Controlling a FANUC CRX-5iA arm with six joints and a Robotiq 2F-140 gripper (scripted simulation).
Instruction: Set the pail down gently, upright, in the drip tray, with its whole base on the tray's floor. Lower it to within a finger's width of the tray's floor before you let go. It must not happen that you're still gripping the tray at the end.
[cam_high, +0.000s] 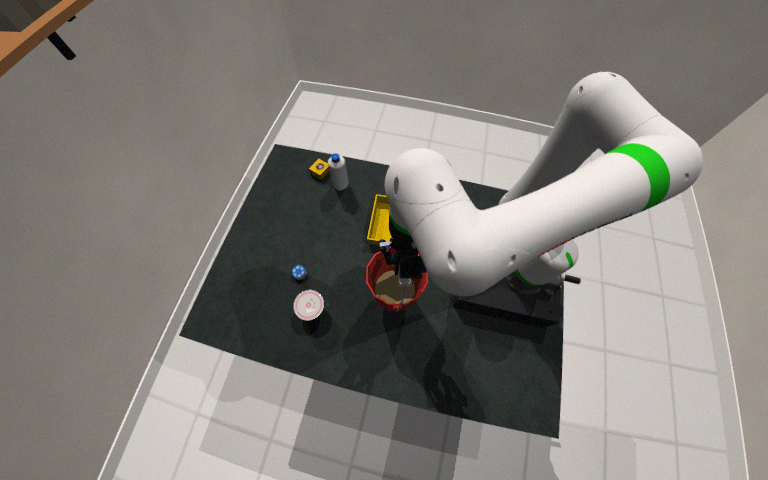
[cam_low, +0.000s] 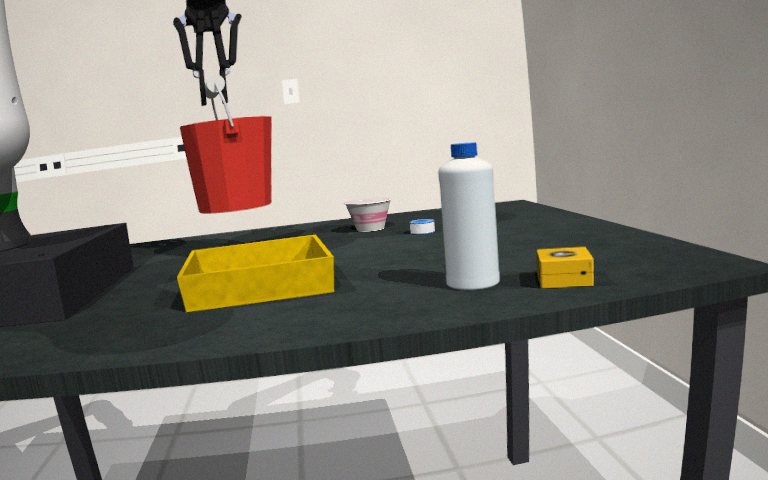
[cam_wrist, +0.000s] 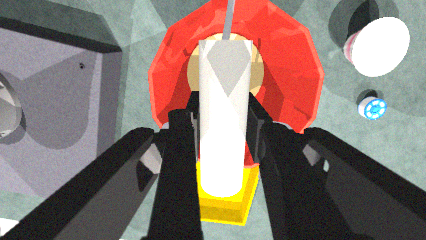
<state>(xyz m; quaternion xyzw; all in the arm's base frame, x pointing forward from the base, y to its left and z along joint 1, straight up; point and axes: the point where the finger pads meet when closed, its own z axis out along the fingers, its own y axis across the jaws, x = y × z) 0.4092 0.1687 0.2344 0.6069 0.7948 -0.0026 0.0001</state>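
Right now the red pail is 90 mm below my hand and 10 mm ahead of it. From my hand the other things lie so: pail handle: 30 mm below, 10 mm ahead; white bottle: 410 mm to the right, 360 mm ahead, 240 mm below; yellow drip tray: 310 mm below, 280 mm to the right, 80 mm ahead.
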